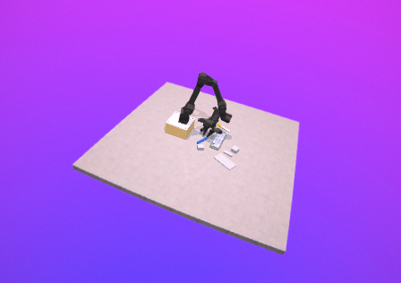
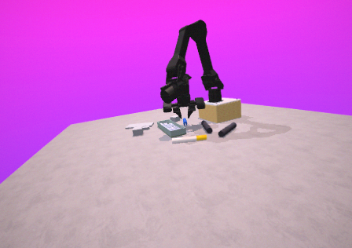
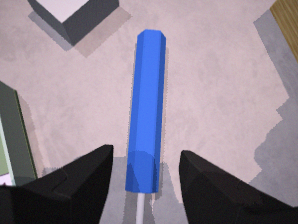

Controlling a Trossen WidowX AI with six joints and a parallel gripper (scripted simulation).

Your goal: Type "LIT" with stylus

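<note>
Right now my gripper tip is 2 cm above the stylus. Also, from my gripper tip: grey stylus tip (2 cm ahead, 3 cm to the left, 2 cm below).
</note>
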